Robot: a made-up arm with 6 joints. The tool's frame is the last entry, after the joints.
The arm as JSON. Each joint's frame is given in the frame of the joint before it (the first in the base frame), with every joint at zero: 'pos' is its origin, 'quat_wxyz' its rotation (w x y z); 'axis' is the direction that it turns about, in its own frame. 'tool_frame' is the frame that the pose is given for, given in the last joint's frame.
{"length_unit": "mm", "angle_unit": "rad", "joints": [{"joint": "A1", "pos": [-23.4, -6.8, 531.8], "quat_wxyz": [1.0, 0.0, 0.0, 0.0], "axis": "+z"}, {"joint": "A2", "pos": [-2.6, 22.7, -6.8], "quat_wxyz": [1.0, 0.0, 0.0, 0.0], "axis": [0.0, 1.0, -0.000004]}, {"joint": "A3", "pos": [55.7, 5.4, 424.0], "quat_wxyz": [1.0, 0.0, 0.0, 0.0], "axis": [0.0, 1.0, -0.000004]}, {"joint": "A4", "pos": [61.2, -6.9, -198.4], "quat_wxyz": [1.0, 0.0, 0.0, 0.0], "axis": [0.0, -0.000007, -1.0]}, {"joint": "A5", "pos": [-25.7, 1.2, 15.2], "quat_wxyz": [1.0, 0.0, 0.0, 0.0], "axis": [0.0, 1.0, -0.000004]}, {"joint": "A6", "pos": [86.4, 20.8, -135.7], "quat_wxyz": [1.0, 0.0, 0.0, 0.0], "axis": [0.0, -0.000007, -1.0]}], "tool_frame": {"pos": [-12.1, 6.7, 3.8], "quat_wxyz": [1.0, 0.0, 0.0, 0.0]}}
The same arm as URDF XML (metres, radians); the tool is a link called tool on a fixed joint. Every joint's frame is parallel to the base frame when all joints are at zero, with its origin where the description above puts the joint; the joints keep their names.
<robot name="arm">
<joint name="A1" type="continuous"><parent link="base_link"/><child link="link1"/><origin xyz="-0.0234 -0.0068 0.5318" rpy="0.0000 0.0000 0.0000"/><axis xyz="0 0 1"/></joint>
<joint name="A2" type="continuous"><parent link="link1"/><child link="link2"/><origin xyz="-0.0026 0.0227 -0.0068" rpy="0.0000 0.0000 0.0000"/><axis xyz="0 1 0"/></joint>
<joint name="A3" type="continuous"><parent link="link2"/><child link="link3"/><origin xyz="0.0557 0.0054 0.4240" rpy="0.0000 0.0000 0.0000"/><axis xyz="0 1 0"/></joint>
<joint name="A4" type="continuous"><parent link="link3"/><child link="link4"/><origin xyz="0.0612 -0.0069 -0.1984" rpy="0.0000 0.0000 0.0000"/><axis xyz="0 0 -1"/></joint>
<joint name="A5" type="continuous"><parent link="link4"/><child link="link5"/><origin xyz="-0.0257 0.0012 0.0152" rpy="0.0000 0.0000 0.0000"/><axis xyz="0 1 0"/></joint>
<joint name="A6" type="continuous"><parent link="link5"/><child link="link6"/><origin xyz="0.0864 0.0208 -0.1357" rpy="0.0000 0.0000 0.0000"/><axis xyz="0 0 -1"/></joint>
<joint name="tool_joint" type="fixed"><parent link="link6"/><child link="tool"/><origin xyz="-0.0121 0.0067 0.0038" rpy="0.0000 0.0000 0.0000"/></joint>
<link name="base_link"/>
<link name="link1"/>
<link name="link2"/>
<link name="link3"/>
<link name="link4"/>
<link name="link5"/>
<link name="link6"/>
<link name="tool"/>
</robot>

